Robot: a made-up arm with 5 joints. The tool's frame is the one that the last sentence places. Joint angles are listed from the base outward.
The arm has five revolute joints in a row. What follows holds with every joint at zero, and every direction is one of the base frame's.
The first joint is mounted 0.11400 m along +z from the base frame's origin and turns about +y.
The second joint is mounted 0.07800 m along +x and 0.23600 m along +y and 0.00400 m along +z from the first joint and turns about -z.
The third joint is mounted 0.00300 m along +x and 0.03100 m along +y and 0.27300 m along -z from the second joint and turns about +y.
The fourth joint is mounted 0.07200 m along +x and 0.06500 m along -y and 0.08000 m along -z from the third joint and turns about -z.
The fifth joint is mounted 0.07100 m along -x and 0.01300 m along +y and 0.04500 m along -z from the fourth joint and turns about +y.
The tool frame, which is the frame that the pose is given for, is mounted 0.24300 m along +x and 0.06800 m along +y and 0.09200 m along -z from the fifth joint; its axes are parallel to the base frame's.
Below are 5 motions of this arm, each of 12 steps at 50 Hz.
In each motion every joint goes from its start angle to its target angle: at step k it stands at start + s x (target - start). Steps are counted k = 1, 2, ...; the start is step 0. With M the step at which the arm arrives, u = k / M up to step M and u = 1 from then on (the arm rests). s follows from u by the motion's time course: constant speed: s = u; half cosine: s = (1 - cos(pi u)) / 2; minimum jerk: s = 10 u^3 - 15 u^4 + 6 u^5.
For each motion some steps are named. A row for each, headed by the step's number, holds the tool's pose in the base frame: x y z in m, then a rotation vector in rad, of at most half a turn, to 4 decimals.
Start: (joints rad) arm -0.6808 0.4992 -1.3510 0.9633 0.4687
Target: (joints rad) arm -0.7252 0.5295 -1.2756 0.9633 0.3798
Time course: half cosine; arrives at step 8
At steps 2, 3, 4, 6, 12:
2: 0.3655 -0.0013 0.2241 0.9706 -1.6092 -0.8791
3: 0.3640 -0.0042 0.2232 0.9695 -1.6161 -0.8960
4: 0.3621 -0.0077 0.2222 0.9681 -1.6241 -0.9160
6: 0.3585 -0.0137 0.2201 0.9654 -1.6383 -0.9530
12: 0.3570 -0.0161 0.2192 0.9641 -1.6440 -0.9683

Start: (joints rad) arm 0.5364 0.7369 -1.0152 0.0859 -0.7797
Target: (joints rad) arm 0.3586 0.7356 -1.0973 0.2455 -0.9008
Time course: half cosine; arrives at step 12
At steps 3, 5, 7, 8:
3: 0.1439 0.1614 -0.0442 -0.7470 -1.2739 -0.4235
5: 0.1425 0.1636 -0.0289 -0.7589 -1.3615 -0.4635
7: 0.1393 0.1666 -0.0125 -0.7720 -1.4619 -0.5112
8: 0.1372 0.1681 -0.0053 -0.7778 -1.5084 -0.5341

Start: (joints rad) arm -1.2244 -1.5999 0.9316 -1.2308 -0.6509
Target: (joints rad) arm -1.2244 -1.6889 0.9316 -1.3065 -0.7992
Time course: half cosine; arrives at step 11
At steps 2, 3, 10, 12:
2: 0.2927 0.2266 -0.0785 -0.8073 0.3778 2.0561
3: 0.2898 0.2271 -0.0762 -0.7955 0.3845 2.0666
10: 0.2665 0.2315 -0.0552 -0.6869 0.4482 2.1477
12: 0.2660 0.2316 -0.0547 -0.6840 0.4499 2.1495

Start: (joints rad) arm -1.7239 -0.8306 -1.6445 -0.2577 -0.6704
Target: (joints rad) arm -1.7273 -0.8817 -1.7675 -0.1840 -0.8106
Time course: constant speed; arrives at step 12
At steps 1, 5, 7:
1: 0.0389 0.3155 0.1515 -0.0233 1.9637 -1.0109
5: 0.0423 0.2963 0.1406 -0.0978 1.8901 -0.9968
7: 0.0446 0.2867 0.1356 -0.1346 1.8531 -0.9892

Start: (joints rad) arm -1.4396 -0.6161 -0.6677 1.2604 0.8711
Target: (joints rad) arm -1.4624 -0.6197 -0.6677 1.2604 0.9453
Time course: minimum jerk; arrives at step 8
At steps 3, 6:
3: 0.5100 0.4248 0.4295 0.8088 -0.9224 0.2702
6: 0.5096 0.4340 0.4290 0.7964 -0.8919 0.2949

